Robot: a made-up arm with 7 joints. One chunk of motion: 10 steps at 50 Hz.
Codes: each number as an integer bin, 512 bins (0 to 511) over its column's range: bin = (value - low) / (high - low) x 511, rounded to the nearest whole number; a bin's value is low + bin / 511 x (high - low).
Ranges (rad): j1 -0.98..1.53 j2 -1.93..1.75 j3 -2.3..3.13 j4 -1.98..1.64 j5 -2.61..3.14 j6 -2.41..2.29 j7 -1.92..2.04
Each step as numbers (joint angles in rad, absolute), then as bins.
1 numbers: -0.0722 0.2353 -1.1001 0.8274 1.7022 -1.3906 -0.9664
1 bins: 185 301 113 396 383 111 123
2 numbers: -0.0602 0.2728 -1.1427 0.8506 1.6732 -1.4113 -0.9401
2 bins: 187 306 109 400 381 109 126
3 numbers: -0.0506 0.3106 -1.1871 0.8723 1.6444 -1.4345 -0.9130
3 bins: 189 311 105 403 378 106 130
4 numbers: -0.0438 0.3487 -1.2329 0.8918 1.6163 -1.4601 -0.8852
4 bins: 191 316 100 405 376 103 134
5 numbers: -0.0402 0.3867 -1.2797 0.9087 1.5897 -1.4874 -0.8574
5 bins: 191 322 96 408 373 100 137
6 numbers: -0.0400 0.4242 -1.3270 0.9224 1.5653 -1.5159 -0.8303
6 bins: 191 327 92 410 371 97 141
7 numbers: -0.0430 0.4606 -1.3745 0.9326 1.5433 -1.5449 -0.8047
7 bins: 191 332 87 411 369 94 144
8 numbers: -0.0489 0.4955 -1.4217 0.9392 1.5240 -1.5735 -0.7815
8 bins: 190 337 83 412 367 91 147
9 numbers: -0.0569 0.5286 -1.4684 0.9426 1.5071 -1.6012 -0.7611
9 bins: 188 341 78 413 366 88 150
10 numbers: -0.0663 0.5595 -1.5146 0.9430 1.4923 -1.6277 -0.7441
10 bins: 186 346 74 413 365 85 152
